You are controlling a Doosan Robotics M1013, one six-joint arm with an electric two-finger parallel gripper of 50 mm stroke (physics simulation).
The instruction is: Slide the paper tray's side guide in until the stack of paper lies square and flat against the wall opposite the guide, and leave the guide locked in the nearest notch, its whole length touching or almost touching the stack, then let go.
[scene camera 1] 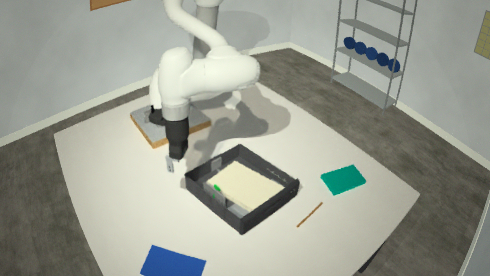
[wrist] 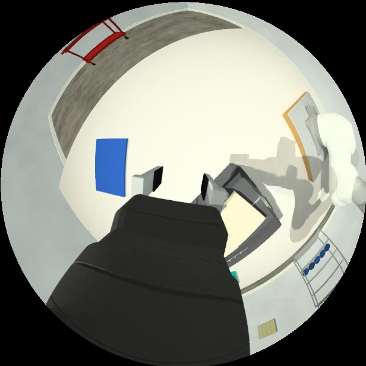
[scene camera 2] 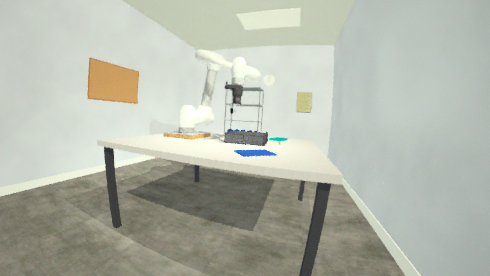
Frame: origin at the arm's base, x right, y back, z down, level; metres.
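Where they show: gripper, fingertip midpoint: (scene camera 1: 173, 166) (scene camera 2: 233, 113); arm's base at its link origin: (scene camera 2: 186, 132).
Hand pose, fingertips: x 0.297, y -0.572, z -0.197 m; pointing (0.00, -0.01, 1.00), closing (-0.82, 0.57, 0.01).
Things, the pixels of their top centre, and the offset from my fingertips. "spot": a spot on its surface instead.
- dark paper tray at its top centre: (scene camera 1: 241, 177) (scene camera 2: 248, 131) dx -0.253, dy -0.068, dz +0.142 m
- paper at its top centre: (scene camera 1: 245, 185) dx -0.273, dy -0.072, dz +0.194 m
- grey side guide at its top centre: (scene camera 1: 215, 187) dx -0.150, dy -0.039, dz +0.156 m
- grey end stop at a spot on its surface: (scene camera 1: 216, 162) spot: dx -0.265, dy +0.094, dz +0.183 m
- blue sheet at its top centre: (scene camera 1: 172, 267) (scene camera 2: 255, 152) dx +0.201, dy -0.209, dz +0.229 m
- teal block at its top centre: (scene camera 1: 344, 177) dx -0.650, dy -0.326, dz +0.219 m
- brown stick at its top centre: (scene camera 1: 310, 214) dx -0.372, dy -0.342, dz +0.230 m
The dark paper tray (scene camera 1: 270, 211) (scene camera 2: 246, 138) (wrist: 262, 238) stands on the table. Inside, the cream stack of paper (scene camera 1: 247, 185) (wrist: 245, 217) lies slightly skewed to the walls, with a gap to the back right wall in scene camera 1. The grey side guide (scene camera 1: 219, 198) with a green tab stands near the front left wall there; the gripper hides it in the wrist view. My gripper (scene camera 1: 176, 166) (scene camera 2: 232, 110) (wrist: 181, 177) is open and empty, above the table, left of the tray in scene camera 1.
A grey end stop (scene camera 1: 216, 162) stands at the tray's back left side. A blue sheet (scene camera 1: 173, 261) (scene camera 2: 255, 153) (wrist: 111, 167) lies in front. A teal block (scene camera 1: 343, 179) and a brown stick (scene camera 1: 310, 214) lie right. The robot base plate (scene camera 1: 201, 122) is behind.
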